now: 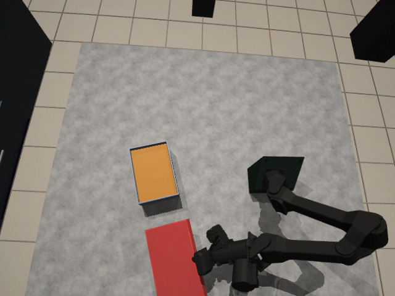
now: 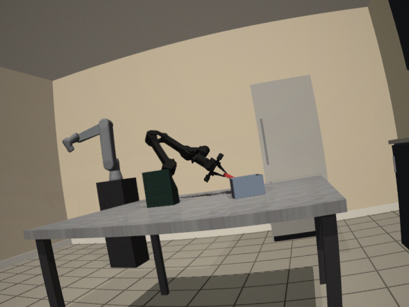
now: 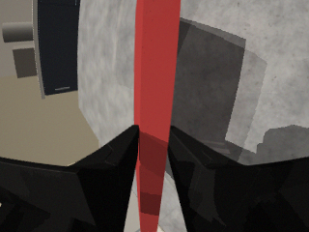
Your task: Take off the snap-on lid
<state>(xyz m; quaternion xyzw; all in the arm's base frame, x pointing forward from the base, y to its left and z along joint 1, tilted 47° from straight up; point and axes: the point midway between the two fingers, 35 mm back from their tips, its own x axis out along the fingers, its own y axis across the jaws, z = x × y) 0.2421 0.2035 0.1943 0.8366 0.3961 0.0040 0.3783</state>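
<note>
The red lid is 70 mm ahead of my gripper tip, 20 mm to the left of it and 40 mm below it. From my gripper tip the other things lie so: grey-blue storage box 170 mm ahead, 280 mm to the right, 60 mm below.
</note>
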